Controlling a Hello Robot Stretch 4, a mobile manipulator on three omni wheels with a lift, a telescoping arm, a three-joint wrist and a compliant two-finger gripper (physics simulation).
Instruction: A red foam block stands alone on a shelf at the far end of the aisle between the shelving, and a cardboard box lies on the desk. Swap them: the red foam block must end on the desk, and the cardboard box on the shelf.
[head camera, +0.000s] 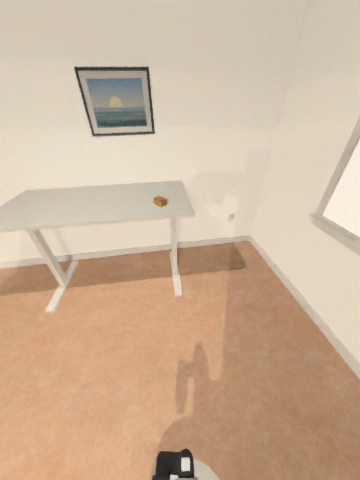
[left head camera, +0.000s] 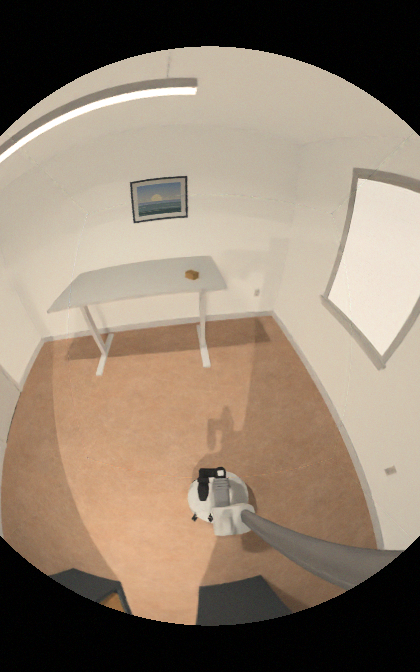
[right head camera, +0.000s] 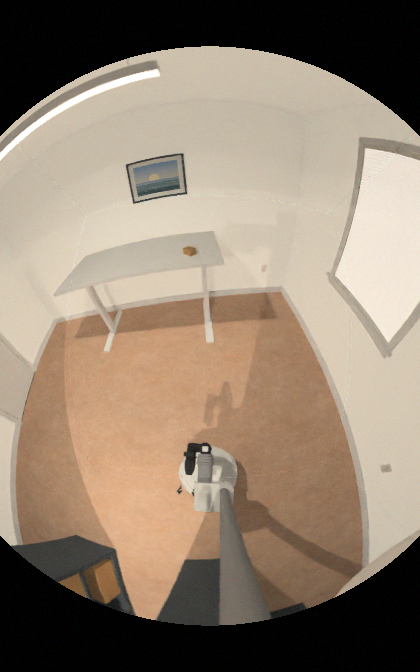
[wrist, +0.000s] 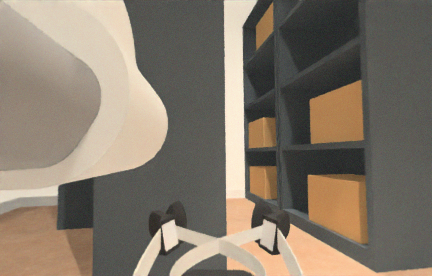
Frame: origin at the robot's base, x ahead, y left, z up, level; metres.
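Seen in the pictures: gripper, between the fingertips: (wrist: 219, 217).
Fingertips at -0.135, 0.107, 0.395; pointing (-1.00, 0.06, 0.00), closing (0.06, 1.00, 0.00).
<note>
A point is followed by its place in that frame, as x, y, z.
The cardboard box (head camera: 160, 201) {1.385, 0.128, 0.966} (left head camera: 192, 275) (right head camera: 189, 251) is small and brown and lies near the right end of the pale desk (head camera: 100, 207) {1.407, 0.599, 0.922} (left head camera: 135, 282) (right head camera: 135, 260), which stands against the far wall. My gripper (wrist: 219, 217) {-0.135, 0.107, 0.395} shows in the wrist view with its two fingertips wide apart and nothing between them; it is open. It is over the base, well away from the desk, and points toward dark shelving (wrist: 367, 150) {-0.969, 0.780, 0.461}. The red foam block does not show in these views.
Dark shelf units (left head camera: 235, 600) (right head camera: 70, 550) stand at the lower edge of the side head views. Larger brown boxes (wrist: 337, 207) {-1.216, 0.769, 0.178} (right head camera: 102, 580) sit in the shelving. A wall with a window (left head camera: 380, 265) (right head camera: 385, 240) runs along the right.
</note>
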